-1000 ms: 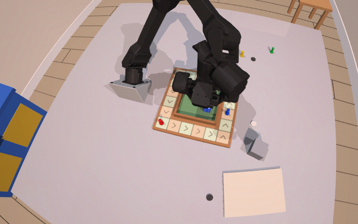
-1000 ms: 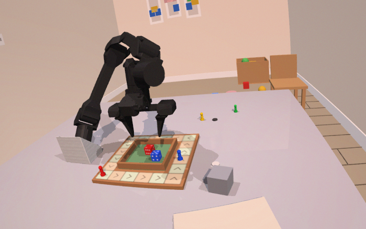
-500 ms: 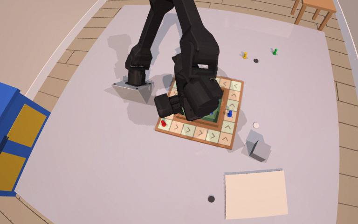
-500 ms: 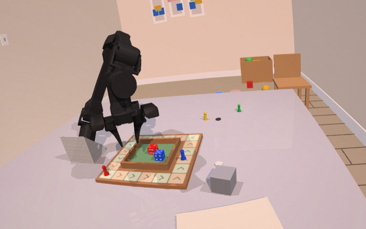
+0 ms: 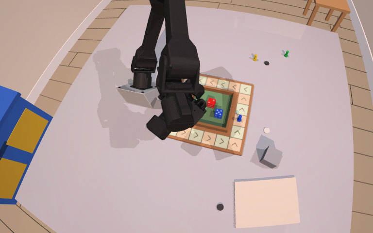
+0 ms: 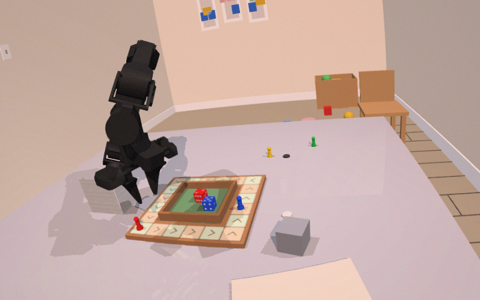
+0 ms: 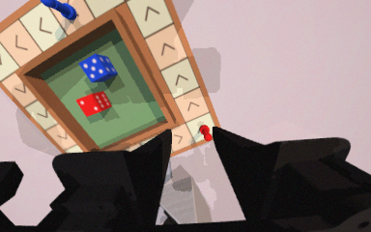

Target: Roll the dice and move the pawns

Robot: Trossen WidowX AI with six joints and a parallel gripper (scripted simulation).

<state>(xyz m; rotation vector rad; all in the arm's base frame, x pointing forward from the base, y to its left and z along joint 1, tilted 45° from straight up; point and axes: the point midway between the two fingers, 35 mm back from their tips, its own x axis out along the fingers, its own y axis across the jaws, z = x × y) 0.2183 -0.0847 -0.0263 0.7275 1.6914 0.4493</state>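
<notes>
My gripper tip is now 40 mm past the red pawn, 20 mm to the left of it and 60 mm above it. The rest, counted from my gripper tip: blue pawn (170 mm ahead, 110 mm to the left, 60 mm below); pale sheet (350 mm ahead, 130 mm to the right, 90 mm below); white disc (280 mm ahead, 110 mm to the left, 90 mm below).
</notes>
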